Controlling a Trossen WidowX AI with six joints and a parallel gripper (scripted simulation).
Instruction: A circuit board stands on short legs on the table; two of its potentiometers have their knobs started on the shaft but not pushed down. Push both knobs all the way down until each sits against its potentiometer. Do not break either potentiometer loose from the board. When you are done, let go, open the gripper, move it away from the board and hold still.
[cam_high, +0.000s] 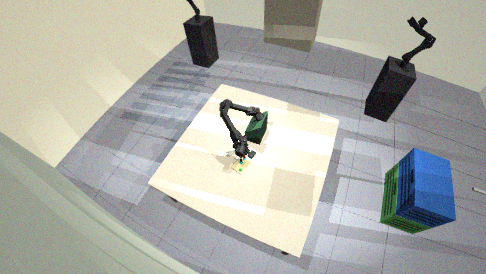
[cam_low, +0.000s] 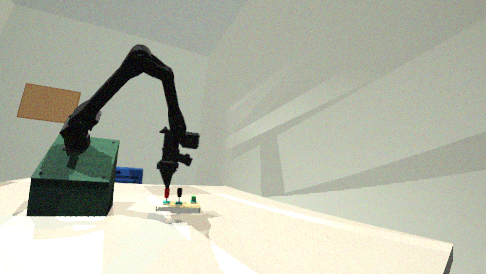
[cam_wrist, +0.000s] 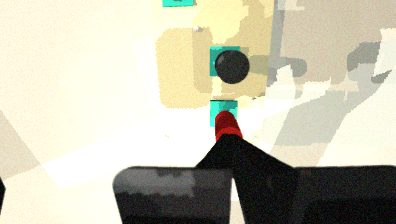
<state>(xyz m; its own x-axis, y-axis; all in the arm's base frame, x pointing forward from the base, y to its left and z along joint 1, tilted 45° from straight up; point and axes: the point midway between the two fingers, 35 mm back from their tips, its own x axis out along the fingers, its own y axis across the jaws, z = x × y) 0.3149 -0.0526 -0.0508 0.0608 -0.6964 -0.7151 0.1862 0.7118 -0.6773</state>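
The red knob is 20 mm below my gripper tip. Also, from my gripper tip: black knob 40 mm ahead, 10 mm to the right, 10 mm below.
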